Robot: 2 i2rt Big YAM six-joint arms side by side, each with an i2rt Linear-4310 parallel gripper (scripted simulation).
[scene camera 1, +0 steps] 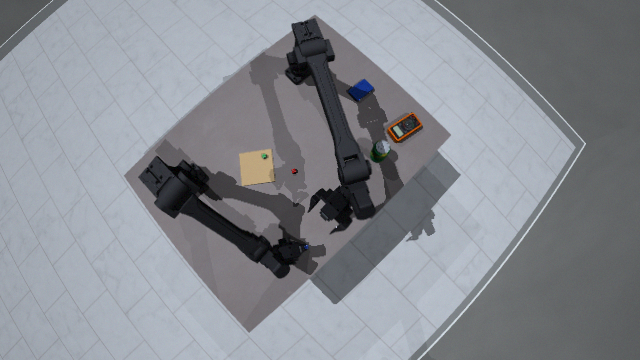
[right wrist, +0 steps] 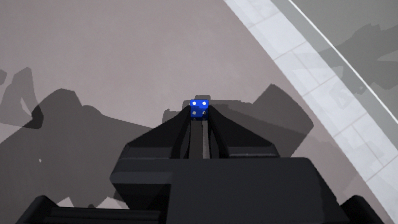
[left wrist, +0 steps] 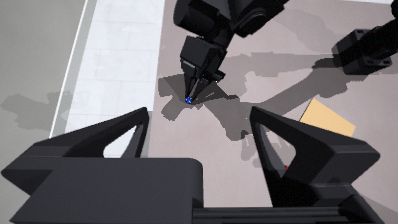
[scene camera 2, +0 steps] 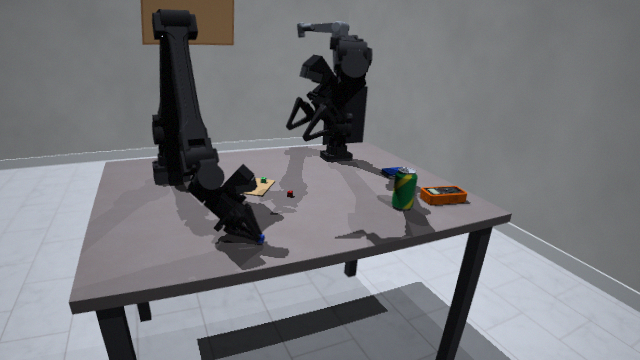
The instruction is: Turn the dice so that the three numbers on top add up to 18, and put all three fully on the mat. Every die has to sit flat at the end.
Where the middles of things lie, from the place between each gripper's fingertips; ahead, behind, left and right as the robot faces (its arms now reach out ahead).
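Tan mat (scene camera 1: 254,169): from my left hand (scene camera 2: 295,133), it is 10 mm to the left, 360 mm behind and 270 mm below. My right gripper (scene camera 2: 260,238) is 110 mm to the right of the mat, 370 mm past it and 20 mm above it.
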